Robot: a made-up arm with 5 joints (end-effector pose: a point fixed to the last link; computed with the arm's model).
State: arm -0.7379 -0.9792 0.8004 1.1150 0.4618
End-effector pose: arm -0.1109 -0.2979 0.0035 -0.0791 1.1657 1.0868
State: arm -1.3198 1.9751 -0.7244 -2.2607 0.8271
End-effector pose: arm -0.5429 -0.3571 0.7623 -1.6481 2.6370 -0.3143
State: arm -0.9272 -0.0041 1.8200 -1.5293 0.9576
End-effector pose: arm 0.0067 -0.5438 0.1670 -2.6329 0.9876 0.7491
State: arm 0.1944 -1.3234 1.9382 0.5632 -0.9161
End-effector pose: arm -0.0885 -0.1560 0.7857 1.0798 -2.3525 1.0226
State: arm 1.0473 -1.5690 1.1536 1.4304 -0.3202
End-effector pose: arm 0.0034 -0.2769 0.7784 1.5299 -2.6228 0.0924
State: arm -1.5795 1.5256 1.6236 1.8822 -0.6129
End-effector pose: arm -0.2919 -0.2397 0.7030 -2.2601 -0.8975 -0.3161
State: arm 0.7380 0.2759 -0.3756 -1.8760 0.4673
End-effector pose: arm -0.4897 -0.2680 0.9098 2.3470 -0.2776 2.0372
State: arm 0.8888 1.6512 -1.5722 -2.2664 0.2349
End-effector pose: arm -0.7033 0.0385 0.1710 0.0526 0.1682 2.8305
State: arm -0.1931 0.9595 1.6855 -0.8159 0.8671
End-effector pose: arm -0.5844 -0.4618 0.6296 1.2372 -2.7007 0.0671
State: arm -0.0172 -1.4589 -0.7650 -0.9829 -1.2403
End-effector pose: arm 0.1892 -0.6319 0.5508 -2.1953 1.1108 0.3080
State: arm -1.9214 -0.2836 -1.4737 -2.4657 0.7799
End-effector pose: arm -0.2744 -0.0631 -0.2412 0.4144 1.1026 -1.0761
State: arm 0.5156 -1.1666 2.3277 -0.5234 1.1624
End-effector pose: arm 0.2550 -0.1763 0.7773 2.4289 -0.2532 0.6100
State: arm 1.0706 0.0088 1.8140 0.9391 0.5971
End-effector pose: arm -0.5527 -0.2554 0.7069 -0.7808 1.3473 -2.1980
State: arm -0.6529 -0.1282 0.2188 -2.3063 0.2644
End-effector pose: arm -0.2923 -0.5635 0.5169 -2.2909 0.8771 -1.2602
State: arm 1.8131 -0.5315 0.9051 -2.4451 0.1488
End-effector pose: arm -0.1369 0.1797 0.4171 0.5118 0.8770 0.4354
